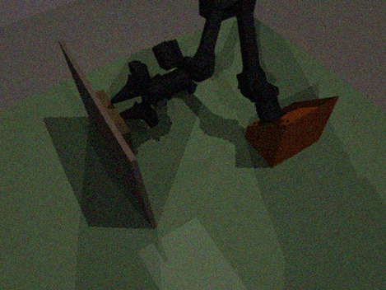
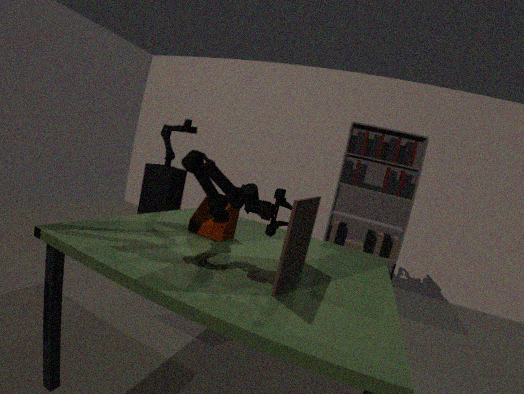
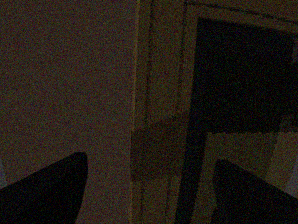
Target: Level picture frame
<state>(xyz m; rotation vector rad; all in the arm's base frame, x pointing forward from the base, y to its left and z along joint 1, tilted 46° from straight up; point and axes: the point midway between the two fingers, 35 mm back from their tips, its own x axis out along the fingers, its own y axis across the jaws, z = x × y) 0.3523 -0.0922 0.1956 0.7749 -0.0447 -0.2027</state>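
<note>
Right now the picture frame is 2 cm ahead of my gripper tip and 6 cm below it. Round my gripper tip: wall panel: 3 cm ahead, 1 cm to the right, 7 cm below.
</note>
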